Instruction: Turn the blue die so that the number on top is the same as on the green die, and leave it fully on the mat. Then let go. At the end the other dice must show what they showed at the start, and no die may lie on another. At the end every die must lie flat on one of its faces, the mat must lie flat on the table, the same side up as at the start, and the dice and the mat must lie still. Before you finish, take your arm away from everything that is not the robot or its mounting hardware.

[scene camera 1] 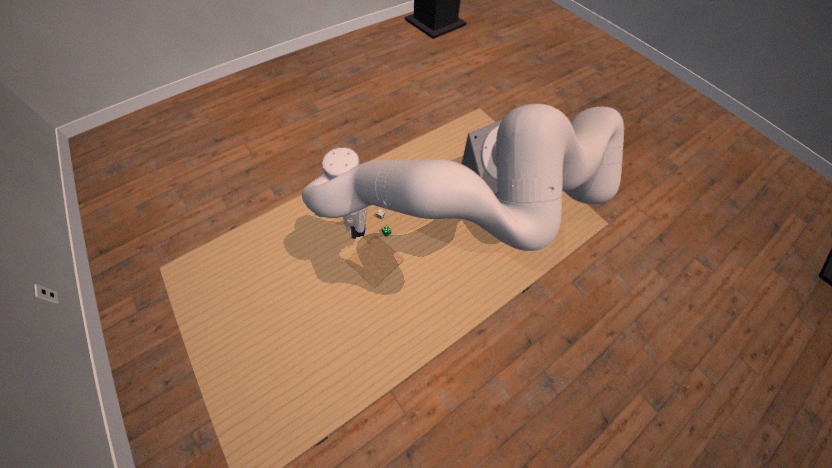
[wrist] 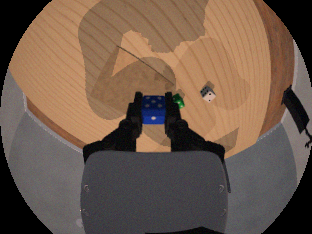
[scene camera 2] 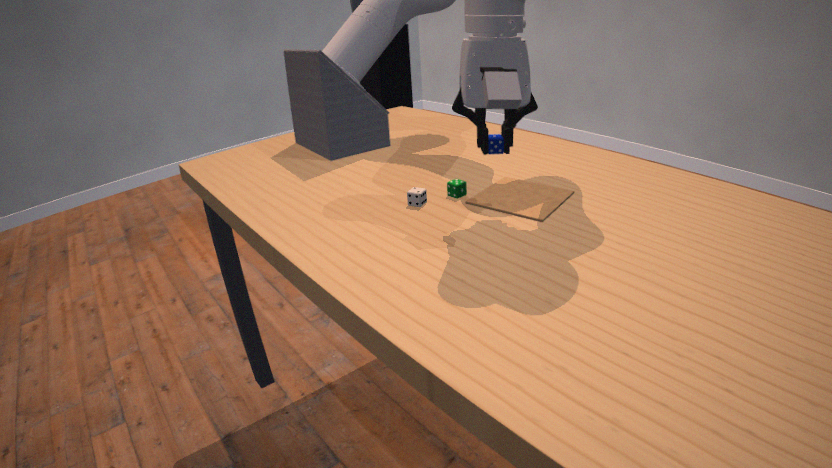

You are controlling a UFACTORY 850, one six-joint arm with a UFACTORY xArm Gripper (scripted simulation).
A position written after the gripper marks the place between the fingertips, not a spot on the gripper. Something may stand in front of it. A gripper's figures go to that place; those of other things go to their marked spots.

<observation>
The gripper (wrist: 153, 101) is 0.14 m from the lens. A tan mat (wrist: 123, 74) is 0.23 m from the lens.
</observation>
